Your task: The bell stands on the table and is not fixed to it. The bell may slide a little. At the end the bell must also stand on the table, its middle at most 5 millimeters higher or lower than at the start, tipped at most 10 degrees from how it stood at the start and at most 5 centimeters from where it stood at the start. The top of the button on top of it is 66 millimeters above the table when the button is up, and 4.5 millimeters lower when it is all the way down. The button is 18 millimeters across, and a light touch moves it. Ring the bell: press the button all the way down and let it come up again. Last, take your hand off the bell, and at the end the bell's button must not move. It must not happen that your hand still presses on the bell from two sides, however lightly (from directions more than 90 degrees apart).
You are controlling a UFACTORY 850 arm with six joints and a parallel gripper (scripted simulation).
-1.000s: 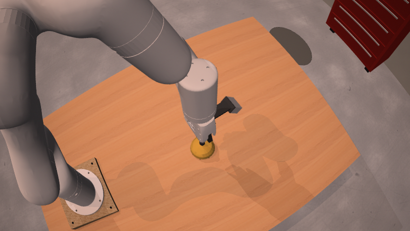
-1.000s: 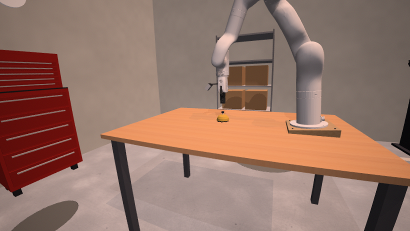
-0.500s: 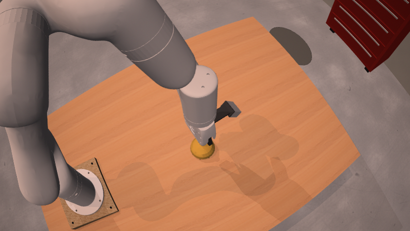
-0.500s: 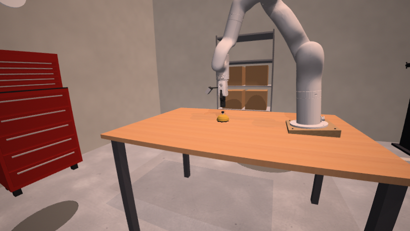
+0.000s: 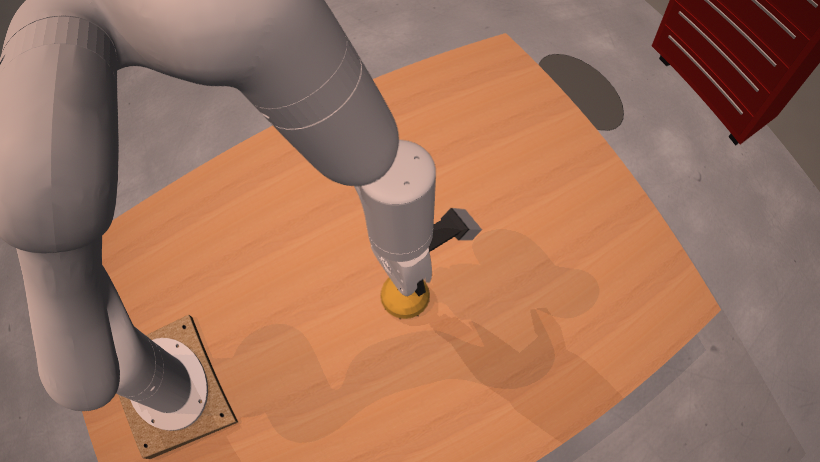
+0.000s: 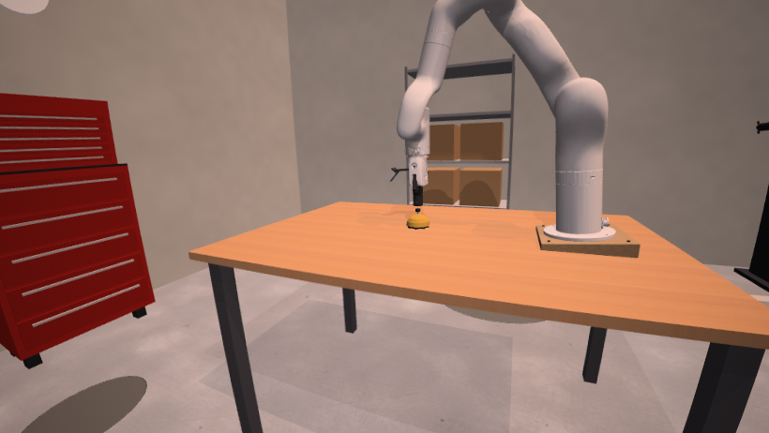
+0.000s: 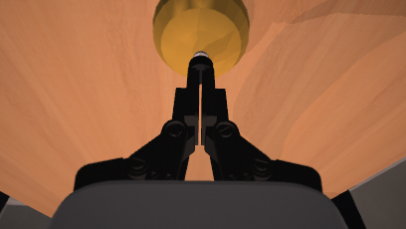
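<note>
Now: hand 40 mm above the button. Round my hand: yellow bell 60 mm below.
</note>
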